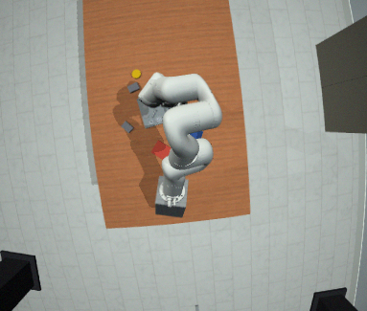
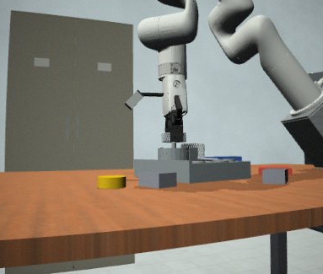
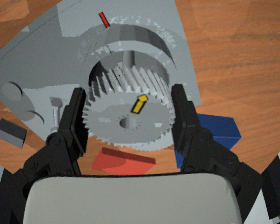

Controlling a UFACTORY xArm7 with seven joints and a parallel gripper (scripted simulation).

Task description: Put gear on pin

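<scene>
The grey gear lies right at my hand. The rest, counted from my hand: yellow disc: 21 cm to the left, 17 cm ahead, 9 cm below; then blue block: 19 cm behind, 12 cm to the right, 9 cm below; then red block: 26 cm behind, 10 cm below, 4 cm to the left.
</scene>
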